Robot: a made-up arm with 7 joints. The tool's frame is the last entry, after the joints. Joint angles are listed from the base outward.
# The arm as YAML. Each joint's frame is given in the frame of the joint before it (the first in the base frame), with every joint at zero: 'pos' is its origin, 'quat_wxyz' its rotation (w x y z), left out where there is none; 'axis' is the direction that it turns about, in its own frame. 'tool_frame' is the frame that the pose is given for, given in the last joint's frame.
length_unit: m
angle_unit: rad
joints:
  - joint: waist
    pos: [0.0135, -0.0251, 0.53]
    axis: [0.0, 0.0, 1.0]
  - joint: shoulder
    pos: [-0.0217, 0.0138, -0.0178]
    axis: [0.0, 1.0, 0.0]
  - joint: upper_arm
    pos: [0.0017, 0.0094, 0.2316]
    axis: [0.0, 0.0, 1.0]
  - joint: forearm
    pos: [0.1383, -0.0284, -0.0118]
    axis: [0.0, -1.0, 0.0]
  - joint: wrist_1
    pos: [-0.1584, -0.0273, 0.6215]
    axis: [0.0, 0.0, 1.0]
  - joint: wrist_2
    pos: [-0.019, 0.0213, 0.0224]
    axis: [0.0, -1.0, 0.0]
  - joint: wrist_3
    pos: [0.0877, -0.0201, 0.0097]
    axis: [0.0, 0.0, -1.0]
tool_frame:
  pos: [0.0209, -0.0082, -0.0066]
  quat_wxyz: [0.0, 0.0, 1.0, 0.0]
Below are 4 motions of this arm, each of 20 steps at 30 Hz.
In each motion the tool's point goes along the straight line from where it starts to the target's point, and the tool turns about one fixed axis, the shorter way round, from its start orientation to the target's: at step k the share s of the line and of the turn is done. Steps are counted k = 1, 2, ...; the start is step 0. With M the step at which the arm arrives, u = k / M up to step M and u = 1 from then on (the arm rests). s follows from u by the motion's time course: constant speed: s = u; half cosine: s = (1 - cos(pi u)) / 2; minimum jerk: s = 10 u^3 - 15 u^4 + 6 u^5.
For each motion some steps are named. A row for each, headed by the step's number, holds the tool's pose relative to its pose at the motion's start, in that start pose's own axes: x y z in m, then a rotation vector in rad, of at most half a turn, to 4 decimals.
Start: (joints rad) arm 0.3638 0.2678 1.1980 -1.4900 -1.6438 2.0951 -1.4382
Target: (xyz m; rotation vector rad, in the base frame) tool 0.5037 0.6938 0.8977 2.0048 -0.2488 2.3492
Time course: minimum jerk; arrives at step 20
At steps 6, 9, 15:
6: 0.0306 0.0555 0.0443 -0.1002 0.0648 -0.0166
9: 0.0762 0.1385 0.1105 -0.2499 0.1616 -0.0415
15: 0.1680 0.3051 0.2435 -0.5506 0.3560 -0.0914

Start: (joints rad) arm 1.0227 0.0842 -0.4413 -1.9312 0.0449 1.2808 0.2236
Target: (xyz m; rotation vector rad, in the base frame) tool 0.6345 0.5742 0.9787 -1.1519 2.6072 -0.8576
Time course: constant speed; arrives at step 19
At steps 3, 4, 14, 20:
3: 0.0545 0.0222 -0.0490 0.0946 -0.1216 -0.0365
4: 0.0726 0.0296 -0.0654 0.1262 -0.1621 -0.0487
14: 0.2543 0.1035 -0.2287 0.4417 -0.5674 -0.1705
20: 0.3451 0.1405 -0.3104 0.5994 -0.7701 -0.2314

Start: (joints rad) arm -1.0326 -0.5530 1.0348 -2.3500 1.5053 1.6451 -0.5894
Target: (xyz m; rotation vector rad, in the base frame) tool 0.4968 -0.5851 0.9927 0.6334 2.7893 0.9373
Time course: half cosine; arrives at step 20
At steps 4, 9, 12, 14, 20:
4: 0.0253 0.0091 -0.0615 0.0359 -0.0204 0.0351
9: 0.1117 0.0402 -0.2718 0.1588 -0.0900 0.1550
12: 0.1733 0.0624 -0.4218 0.2463 -0.1397 0.2405
14: 0.2102 0.0757 -0.5116 0.2988 -0.1694 0.2917
20: 0.2648 0.0954 -0.6444 0.3764 -0.2134 0.3674

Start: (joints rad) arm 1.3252 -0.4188 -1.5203 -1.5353 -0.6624 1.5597 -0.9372
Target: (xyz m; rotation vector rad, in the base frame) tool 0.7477 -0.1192 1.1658 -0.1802 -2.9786 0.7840
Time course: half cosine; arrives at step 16
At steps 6, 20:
6: -0.0289 0.0616 -0.1024 0.0728 0.0472 0.2541
20: -0.0935 0.1997 -0.3317 0.2360 0.1529 0.8233

